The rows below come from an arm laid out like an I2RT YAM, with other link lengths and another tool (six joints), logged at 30 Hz.
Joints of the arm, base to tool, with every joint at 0 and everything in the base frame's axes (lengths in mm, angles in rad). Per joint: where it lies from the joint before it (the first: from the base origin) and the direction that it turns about. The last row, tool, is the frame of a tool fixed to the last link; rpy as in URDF.
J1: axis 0 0 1 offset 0.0 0.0 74.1
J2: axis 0 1 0 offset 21.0 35.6 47.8
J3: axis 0 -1 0 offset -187.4 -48.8 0.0
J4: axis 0 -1 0 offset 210.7 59.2 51.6
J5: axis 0 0 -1 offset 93.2 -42.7 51.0
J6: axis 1 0 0 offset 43.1 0.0 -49.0
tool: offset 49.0 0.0 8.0 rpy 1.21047 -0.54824 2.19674
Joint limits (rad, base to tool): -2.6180..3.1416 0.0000..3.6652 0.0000..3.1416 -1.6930..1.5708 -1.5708..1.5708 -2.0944..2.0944
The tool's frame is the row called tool.
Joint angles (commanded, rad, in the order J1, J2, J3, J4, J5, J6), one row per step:
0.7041, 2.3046, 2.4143, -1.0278, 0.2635, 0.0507
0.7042, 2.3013, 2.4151, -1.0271, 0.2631, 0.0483
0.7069, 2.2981, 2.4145, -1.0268, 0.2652, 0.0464
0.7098, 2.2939, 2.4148, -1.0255, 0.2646, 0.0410
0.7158, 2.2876, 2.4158, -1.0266, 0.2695, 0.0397
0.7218, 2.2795, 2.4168, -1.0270, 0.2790, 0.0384
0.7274, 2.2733, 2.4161, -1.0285, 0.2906, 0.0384
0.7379, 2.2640, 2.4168, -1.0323, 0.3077, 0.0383
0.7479, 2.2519, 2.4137, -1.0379, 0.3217, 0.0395
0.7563, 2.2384, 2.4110, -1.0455, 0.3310, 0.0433
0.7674, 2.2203, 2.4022, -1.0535, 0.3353, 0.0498
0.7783, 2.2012, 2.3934, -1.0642, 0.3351, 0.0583
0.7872, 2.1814, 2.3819, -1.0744, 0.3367, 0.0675
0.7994, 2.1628, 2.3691, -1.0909, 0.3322, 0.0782
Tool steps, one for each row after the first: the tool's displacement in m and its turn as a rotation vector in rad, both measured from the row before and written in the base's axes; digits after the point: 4 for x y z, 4 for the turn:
-0.0001, 0.0000, 0.0018, 0.0019, -0.0039, 0.0022
-0.0009, 0.0007, 0.0013, -0.0006, -0.0036, 0.0029
-0.0010, 0.0011, 0.0021, 0.0008, -0.0051, 0.0074
-0.0020, 0.0014, 0.0031, 0.0003, -0.0075, 0.0039
-0.0018, 0.0010, 0.0041, -0.0007, -0.0117, 0.0010
-0.0017, 0.0006, 0.0026, -0.0041, -0.0090, -0.0017
-0.0033, 0.0016, 0.0043, -0.0057, -0.0135, -0.0003
-0.0038, 0.0011, 0.0040, -0.0048, -0.0096, 0.0002
-0.0039, 0.0005, 0.0043, -0.0005, -0.0065, -0.0003
-0.0055, 0.0012, 0.0042, 0.0028, -0.0020, 0.0036
-0.0060, 0.0010, 0.0041, 0.0055, 0.0020, 0.0049
-0.0054, 0.0000, 0.0036, 0.0039, 0.0023, 0.0012
-0.0072, 0.0009, 0.0017, 0.0018, 0.0121, 0.0073

